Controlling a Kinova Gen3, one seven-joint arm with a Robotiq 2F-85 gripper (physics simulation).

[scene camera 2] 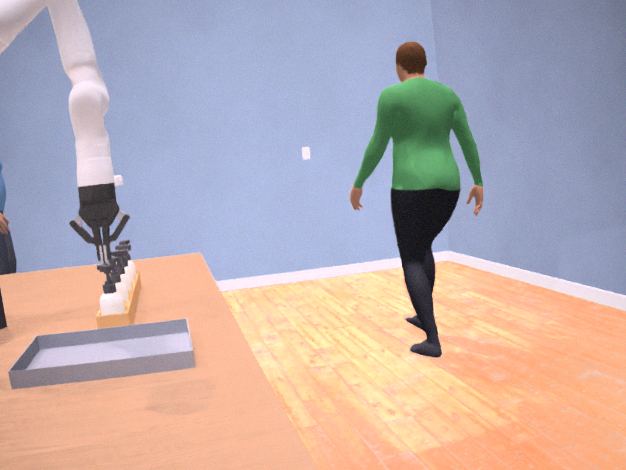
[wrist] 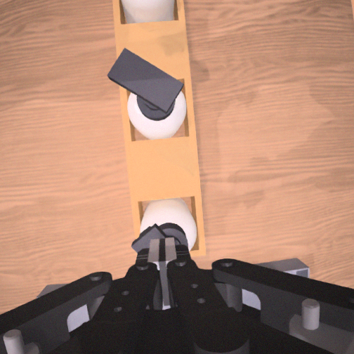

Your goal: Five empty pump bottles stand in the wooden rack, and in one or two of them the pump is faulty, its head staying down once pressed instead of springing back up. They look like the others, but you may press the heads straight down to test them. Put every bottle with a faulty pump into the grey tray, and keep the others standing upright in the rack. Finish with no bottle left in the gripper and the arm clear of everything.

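Places are measured from the arm's base along level axes (x left, y up, z ahead), in centimetres.
Where they show: gripper, between the fingertips: (scene camera 2: pixel 105 263).
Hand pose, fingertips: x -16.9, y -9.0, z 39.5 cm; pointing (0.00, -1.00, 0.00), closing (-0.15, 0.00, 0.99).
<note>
Things, the pixels of their top centre, and the offset from my fingertips. Level surfaces: height alone.
- wooden rack, centre of its top: (scene camera 2: pixel 121 289) dx +20.7, dy -9.9, dz +3.5 cm
- pump head, centre of its top: (scene camera 2: pixel 105 265) dx -0.6, dy -0.4, dz -0.1 cm
- nearest bottle, centre of its top: (scene camera 2: pixel 106 265) dx -1.1, dy -0.4, dz +0.2 cm
- grey tray, centre of its top: (scene camera 2: pixel 105 342) dx -17.9, dy -11.4, dz -2.2 cm
- wooden table, height of its surface: dy -14.4 cm
The wooden rack (scene camera 2: pixel 115 319) (wrist: pixel 162 167) holds a row of white pump bottles with dark heads. My gripper (scene camera 2: pixel 103 261) (wrist: pixel 163 253) is shut and empty, pointing straight down. Its fingertips are right at the top of the pump head (scene camera 2: pixel 105 268) (wrist: pixel 149 236) of the nearest bottle (scene camera 2: pixel 111 303) (wrist: pixel 169 215); I cannot tell whether they touch. That head stands raised above its collar. In the wrist view, the second bottle (wrist: pixel 157 127) stands upright under its slanted head (wrist: pixel 145 80), and part of a third bottle (wrist: pixel 147 9) shows. The grey tray (scene camera 2: pixel 101 371) has no bottle in it.
The tray lies close in front of the rack's near end on the wooden table (scene camera 2: pixel 227 404). The other pump heads (scene camera 2: pixel 121 251) stand close behind the fingers. A person in green (scene camera 2: pixel 424 136) stands on the floor right of the table; another person (scene camera 2: pixel 6 247) shows at the left edge.
</note>
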